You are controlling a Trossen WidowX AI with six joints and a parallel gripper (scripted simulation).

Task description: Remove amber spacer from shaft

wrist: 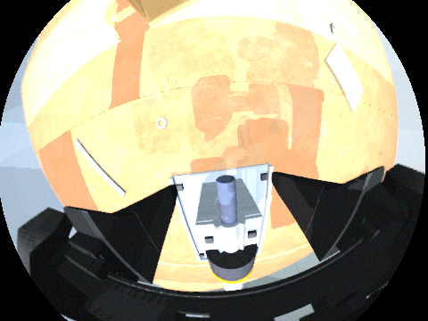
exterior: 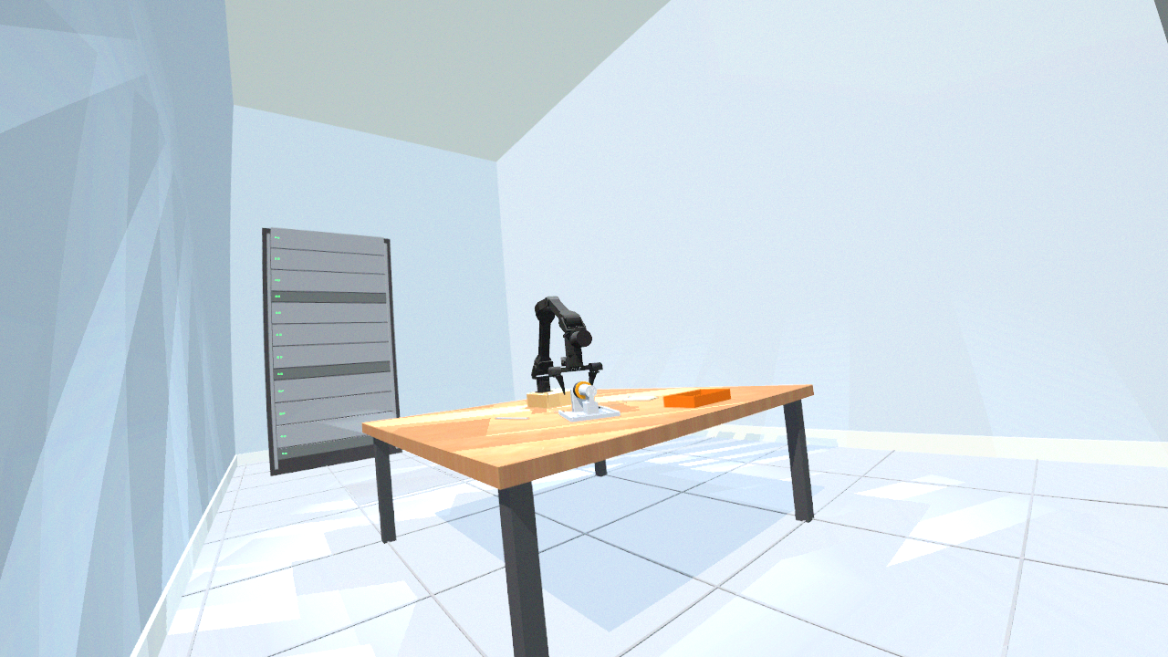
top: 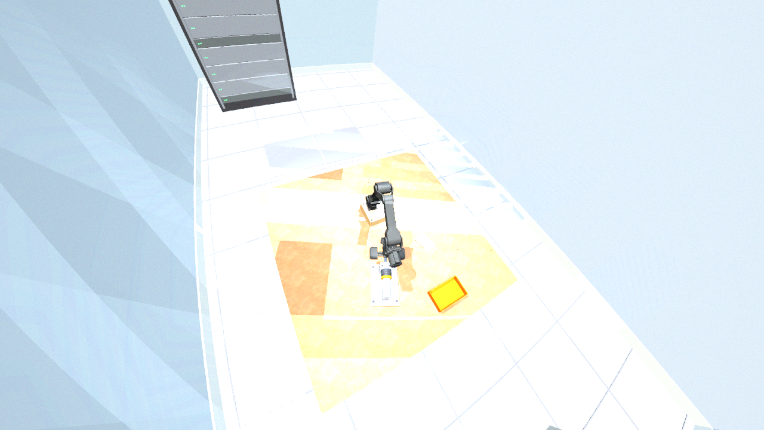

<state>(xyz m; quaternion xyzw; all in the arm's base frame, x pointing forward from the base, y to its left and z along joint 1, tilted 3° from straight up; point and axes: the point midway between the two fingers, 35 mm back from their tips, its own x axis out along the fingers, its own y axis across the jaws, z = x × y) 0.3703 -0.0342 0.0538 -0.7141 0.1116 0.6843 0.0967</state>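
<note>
The grey-blue shaft is 80 mm ahead of my gripper tip, 20 mm to the right of it and 20 mm above it. Also, from my gripper tip: amber spacer: 110 mm ahead, 30 mm to the right, 20 mm above; then orange tray: 280 mm ahead, 290 mm to the left, 50 mm below; then white fixture: 130 mm ahead, 40 mm to the right, 10 mm below.
</note>
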